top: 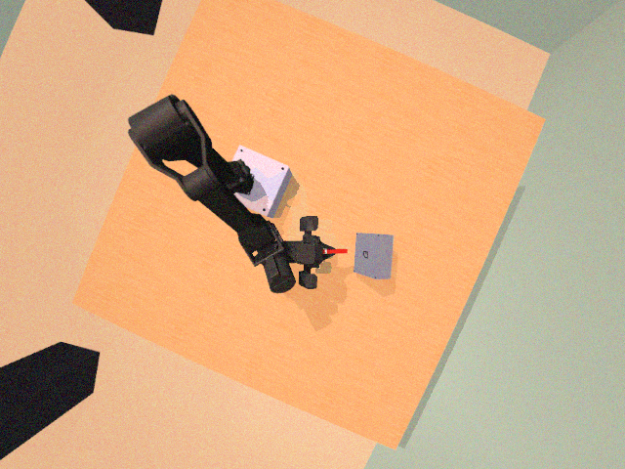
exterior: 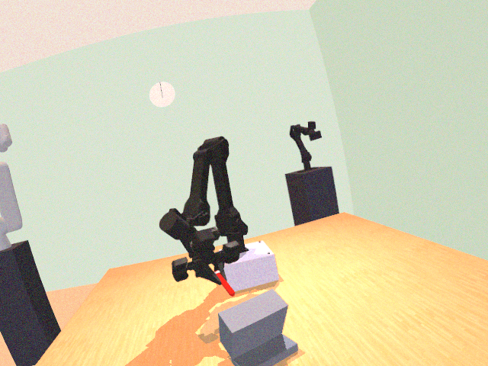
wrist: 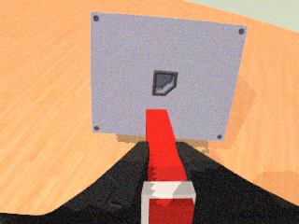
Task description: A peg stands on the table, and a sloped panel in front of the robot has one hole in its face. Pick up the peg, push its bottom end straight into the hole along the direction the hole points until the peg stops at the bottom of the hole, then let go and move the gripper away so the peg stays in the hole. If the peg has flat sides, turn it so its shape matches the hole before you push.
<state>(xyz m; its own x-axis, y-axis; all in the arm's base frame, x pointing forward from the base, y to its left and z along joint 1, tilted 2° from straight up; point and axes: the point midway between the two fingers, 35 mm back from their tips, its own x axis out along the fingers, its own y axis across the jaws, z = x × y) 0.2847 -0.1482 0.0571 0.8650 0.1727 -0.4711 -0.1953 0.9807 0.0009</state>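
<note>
My gripper tip is 12 cm short of the grey sloped panel, 6 cm above it and 1 cm to the right of it. Round my gripper tip: red square peg 1 cm behind, 1 cm above.
</note>
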